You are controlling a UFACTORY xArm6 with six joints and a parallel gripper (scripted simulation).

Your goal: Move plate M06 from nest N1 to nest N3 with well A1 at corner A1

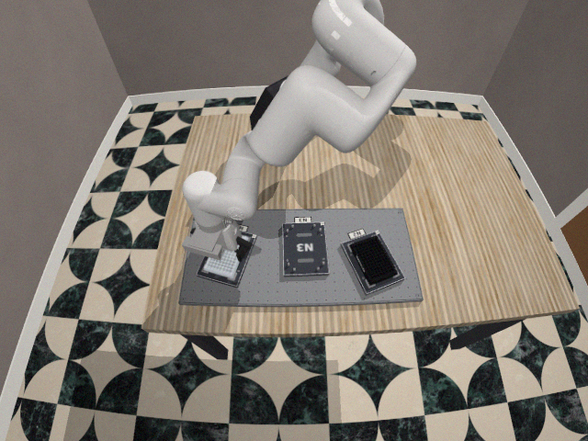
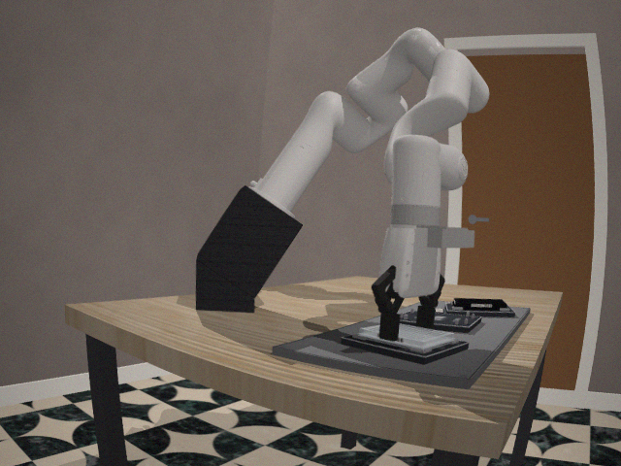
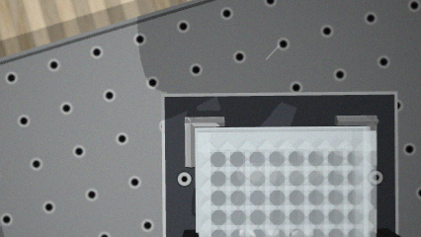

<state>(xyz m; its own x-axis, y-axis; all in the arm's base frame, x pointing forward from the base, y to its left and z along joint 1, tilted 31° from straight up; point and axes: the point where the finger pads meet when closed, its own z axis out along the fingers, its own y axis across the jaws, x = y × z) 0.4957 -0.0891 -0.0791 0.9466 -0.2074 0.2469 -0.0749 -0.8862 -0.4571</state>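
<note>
Right now the well plate M06 is 1 cm below my hand. The rest, counted from my hand: nest N3: 21 cm to the left, 6 cm behind, 2 cm below; black plate M09: 40 cm to the left, 5 cm behind, 1 cm below; nest N1: 2 cm below.
</note>
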